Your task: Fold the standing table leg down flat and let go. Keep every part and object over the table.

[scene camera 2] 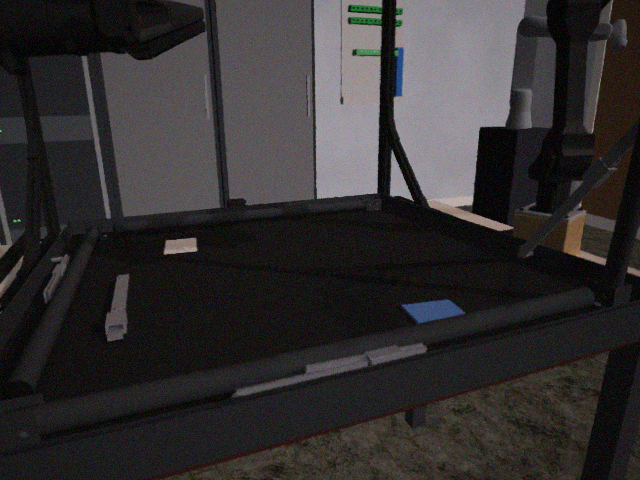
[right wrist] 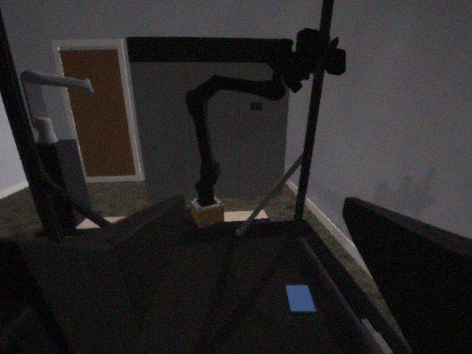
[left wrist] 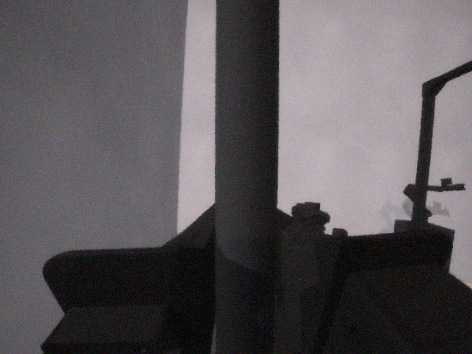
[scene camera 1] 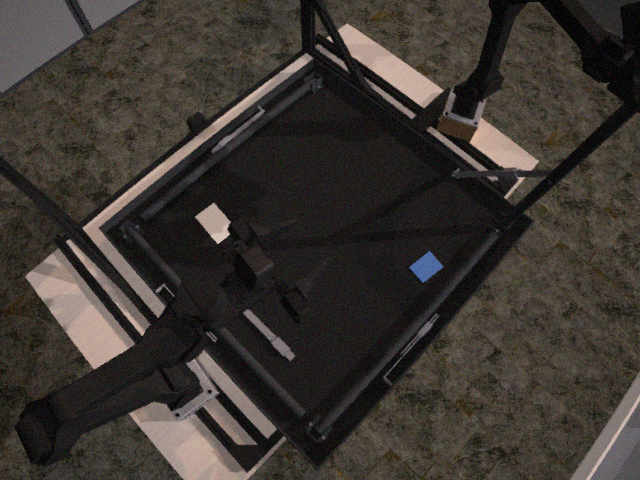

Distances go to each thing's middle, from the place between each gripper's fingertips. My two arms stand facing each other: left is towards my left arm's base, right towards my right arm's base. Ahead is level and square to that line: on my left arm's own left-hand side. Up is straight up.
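Grey bar [scene camera 2: 116, 321]: 14 cm to the right of my right hand, 5 cm behind it, 34 cm below it. Going by their middles, the grey bar is the nearest to my right hand of the things named here. From the same right hand, the white square [scene camera 1: 212, 219] is 4 cm to the right, 31 cm behind and 36 cm below; the blue square [scene camera 2: 422, 312] is a fair way ahead, a fair way to the left and far below.
My left gripper is far above the blue square, a fair way to the left of it and a fair way past it. Counted from my left hand, the white square is 440 mm to the right, 550 mm below and 560 mm behind, and the grey bar is 540 mm to the right, 530 mm below and 300 mm behind. By its middle, the grey bar is nearer to my right hand than to my left gripper.
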